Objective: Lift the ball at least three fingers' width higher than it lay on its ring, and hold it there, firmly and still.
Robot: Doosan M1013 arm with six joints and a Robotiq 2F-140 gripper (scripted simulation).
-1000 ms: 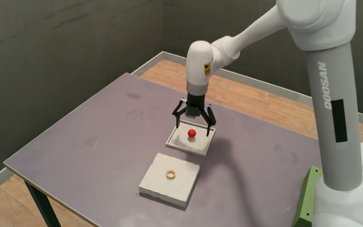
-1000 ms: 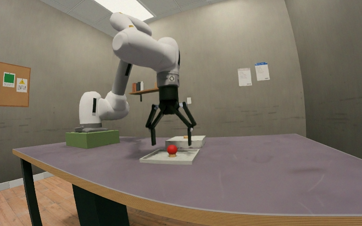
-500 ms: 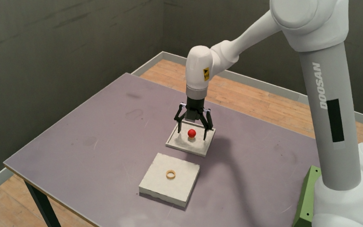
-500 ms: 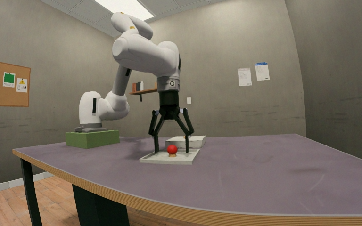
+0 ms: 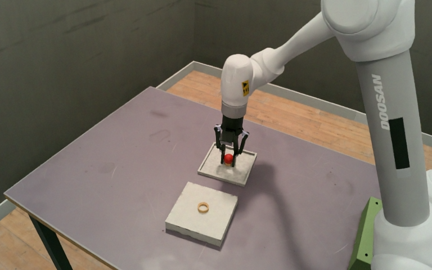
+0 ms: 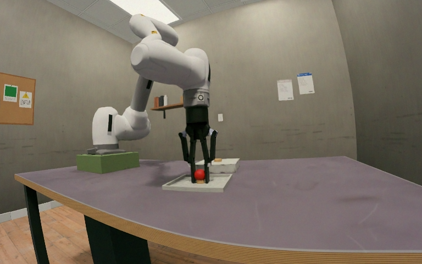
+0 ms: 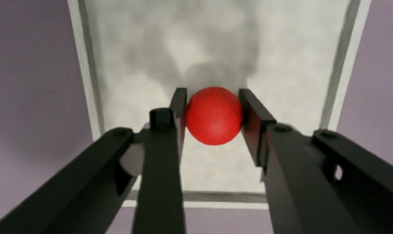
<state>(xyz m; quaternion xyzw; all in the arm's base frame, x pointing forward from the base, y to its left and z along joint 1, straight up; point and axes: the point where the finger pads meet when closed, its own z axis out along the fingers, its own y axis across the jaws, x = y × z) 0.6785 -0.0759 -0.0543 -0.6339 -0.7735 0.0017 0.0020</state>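
Right now my hand is 30 mm above the shallow tray. Also, from my hand: red ball 10 mm below; thick block 50 mm behind, 270 mm to the left, 10 mm below.
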